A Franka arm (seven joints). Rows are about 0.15 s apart.
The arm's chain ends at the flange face. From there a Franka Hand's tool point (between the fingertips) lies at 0.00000 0.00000 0.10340 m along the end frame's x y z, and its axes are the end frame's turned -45 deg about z.
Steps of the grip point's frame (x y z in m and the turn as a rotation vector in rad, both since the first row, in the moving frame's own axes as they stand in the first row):
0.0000, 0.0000, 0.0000, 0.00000, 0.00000, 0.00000
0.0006, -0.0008, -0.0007, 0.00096, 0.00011, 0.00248
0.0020, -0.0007, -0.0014, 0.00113, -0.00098, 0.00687
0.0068, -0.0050, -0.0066, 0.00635, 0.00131, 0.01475
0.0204, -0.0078, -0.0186, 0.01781, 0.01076, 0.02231
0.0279, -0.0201, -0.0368, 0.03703, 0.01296, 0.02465
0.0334, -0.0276, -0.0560, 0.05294, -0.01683, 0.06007
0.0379, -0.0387, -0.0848, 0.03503, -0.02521, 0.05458
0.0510, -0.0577, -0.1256, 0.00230, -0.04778, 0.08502
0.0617, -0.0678, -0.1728, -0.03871, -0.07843, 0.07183
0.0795, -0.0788, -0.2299, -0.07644, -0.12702, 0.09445
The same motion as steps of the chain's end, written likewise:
0.0000, 0.0000, 0.0000, 0.00000, 0.00000, 0.00000
-0.0001, -0.0009, -0.0007, 0.00076, -0.00060, 0.00248
0.0011, -0.0019, -0.0014, 0.00011, -0.00149, 0.00687
0.0016, -0.0078, -0.0066, 0.00542, -0.00356, 0.01475
0.0094, -0.0178, -0.0186, 0.02020, -0.00499, 0.02231
0.0072, -0.0303, -0.0367, 0.03535, -0.01702, 0.02465
0.0091, -0.0403, -0.0558, 0.02553, -0.04933, 0.06007
0.0038, -0.0533, -0.0847, 0.00694, -0.04260, 0.05458
-0.0009, -0.0800, -0.1255, -0.03216, -0.03541, 0.08502
-0.0011, -0.1000, -0.1724, -0.08283, -0.02809, 0.07183
0.0049, -0.1266, -0.2288, -0.14387, -0.03577, 0.09445

